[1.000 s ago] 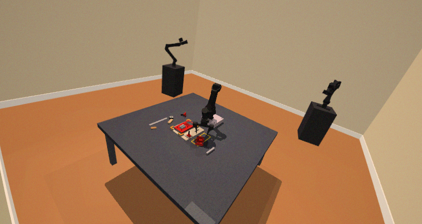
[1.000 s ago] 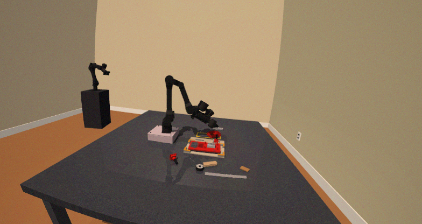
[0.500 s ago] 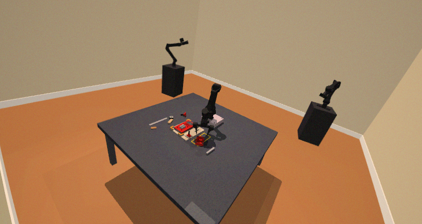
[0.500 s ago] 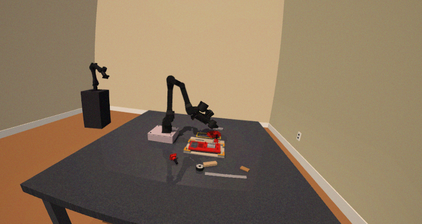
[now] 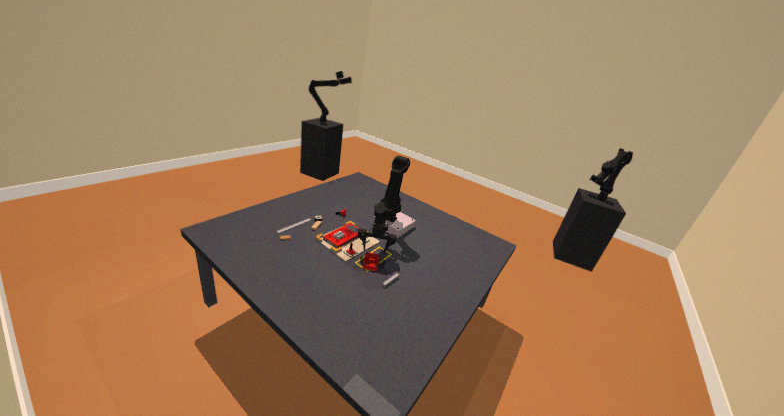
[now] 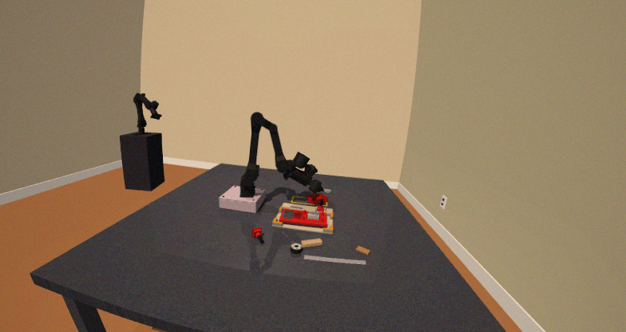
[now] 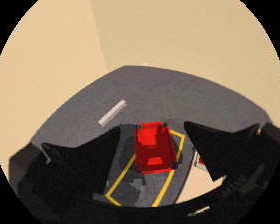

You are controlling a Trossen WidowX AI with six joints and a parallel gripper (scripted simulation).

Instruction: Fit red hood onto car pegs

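Right now the red hood is 10 mm behind my gripper tip, 10 mm to the right of it and 60 mm below it. Also, from my gripper tip: grey engine block (70 mm behind, 230 mm to the right, 50 mm below); then dark ring (160 mm behind, 440 mm to the right, 60 mm below).
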